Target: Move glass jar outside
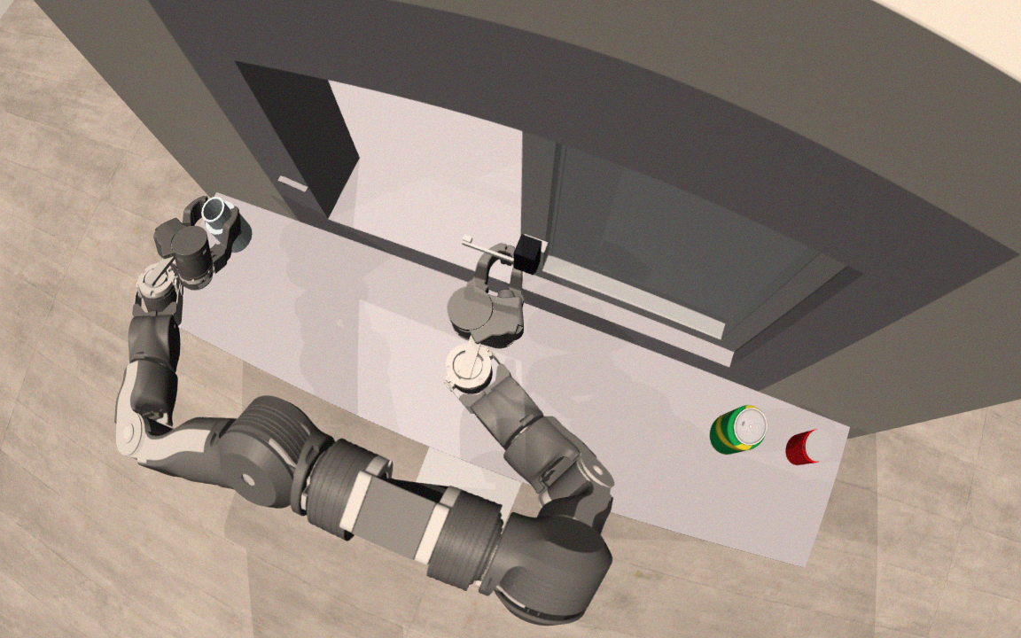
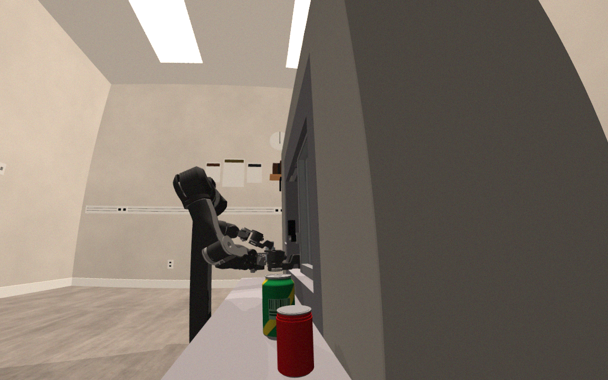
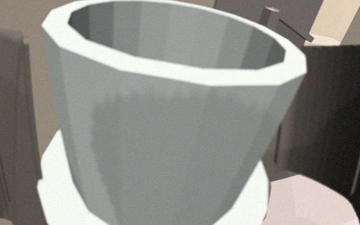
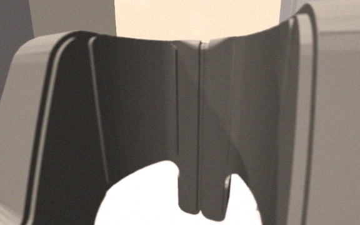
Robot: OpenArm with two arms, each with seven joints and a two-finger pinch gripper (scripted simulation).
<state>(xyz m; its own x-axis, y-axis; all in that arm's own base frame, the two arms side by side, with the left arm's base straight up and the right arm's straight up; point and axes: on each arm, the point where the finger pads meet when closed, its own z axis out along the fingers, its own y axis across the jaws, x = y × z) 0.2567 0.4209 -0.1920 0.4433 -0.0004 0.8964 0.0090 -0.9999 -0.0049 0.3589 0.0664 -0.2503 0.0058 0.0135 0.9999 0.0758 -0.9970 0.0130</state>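
Observation:
Now: right hand 9 cm above the sill, 4 cm to the left of it and 4 cm short of it. Round my right hand: upright 18 cm above, 6 cm ahead, 4 cm to the right; black handle 11 cm above, 3 cm behind; glass jar 42 cm to the left, 10 cm behind, 3 cm above.

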